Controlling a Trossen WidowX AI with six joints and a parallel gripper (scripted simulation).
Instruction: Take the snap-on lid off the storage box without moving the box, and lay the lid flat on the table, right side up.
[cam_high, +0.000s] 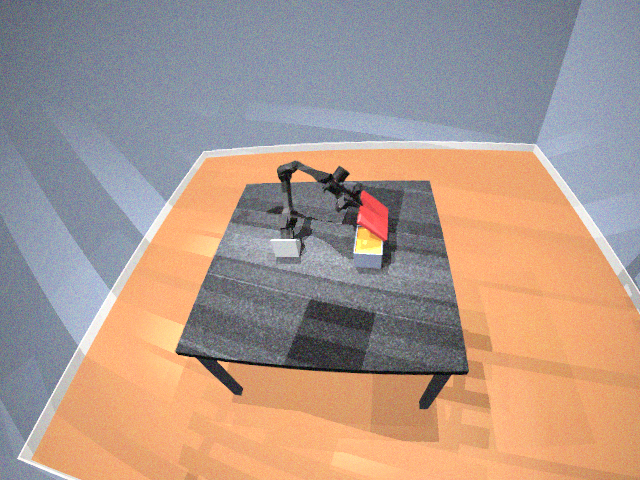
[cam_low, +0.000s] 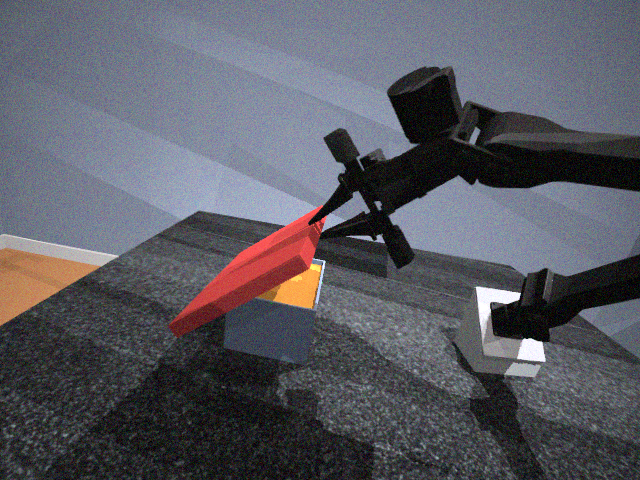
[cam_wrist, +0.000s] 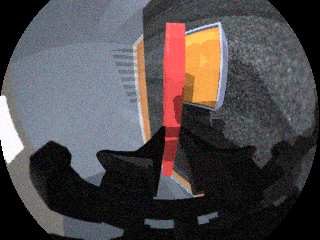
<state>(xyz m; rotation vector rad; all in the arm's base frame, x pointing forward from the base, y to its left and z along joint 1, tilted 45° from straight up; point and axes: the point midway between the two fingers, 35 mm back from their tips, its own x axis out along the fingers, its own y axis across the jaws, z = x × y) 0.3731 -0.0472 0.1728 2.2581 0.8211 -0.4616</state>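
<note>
The red lid lies 6 cm ahead of my gripper tip, 5 cm below it and 1 cm to the right of it. Also, from my gripper tip: grey-blue storage box 18 cm below, 11 cm to the right, 3 cm ahead.
</note>
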